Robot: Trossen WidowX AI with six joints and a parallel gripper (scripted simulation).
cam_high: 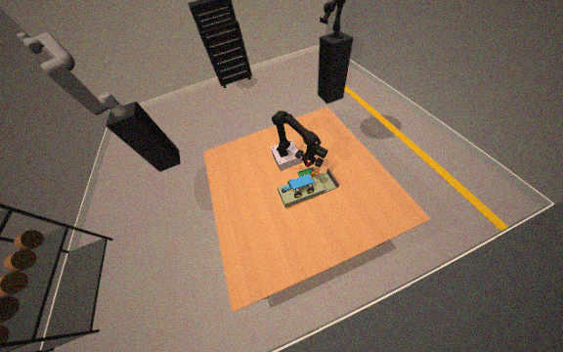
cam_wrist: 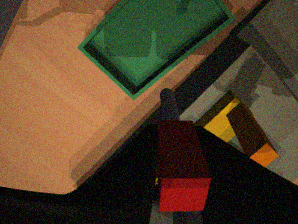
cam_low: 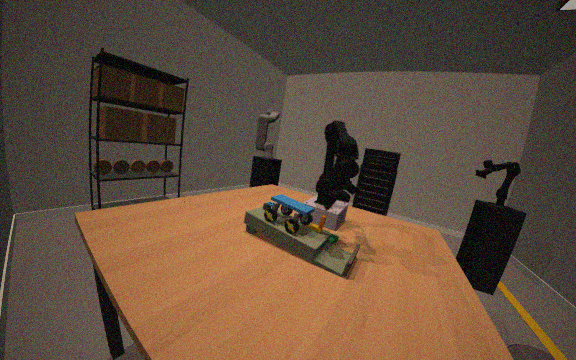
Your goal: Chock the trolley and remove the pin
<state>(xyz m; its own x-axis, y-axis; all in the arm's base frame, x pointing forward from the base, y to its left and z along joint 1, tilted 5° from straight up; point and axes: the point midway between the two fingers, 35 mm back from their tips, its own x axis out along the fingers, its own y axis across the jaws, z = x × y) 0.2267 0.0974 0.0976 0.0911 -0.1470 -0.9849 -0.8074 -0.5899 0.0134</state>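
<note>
The green tray lies 140 mm below my gripper tip and 20 mm behind it. Also, from my gripper tip: red-headed stop pin right at my gripper tip; yellow chock 50 mm below, 50 mm ahead, 10 mm to the right; trolley 110 mm to the right, 100 mm ahead, 30 mm below.
</note>
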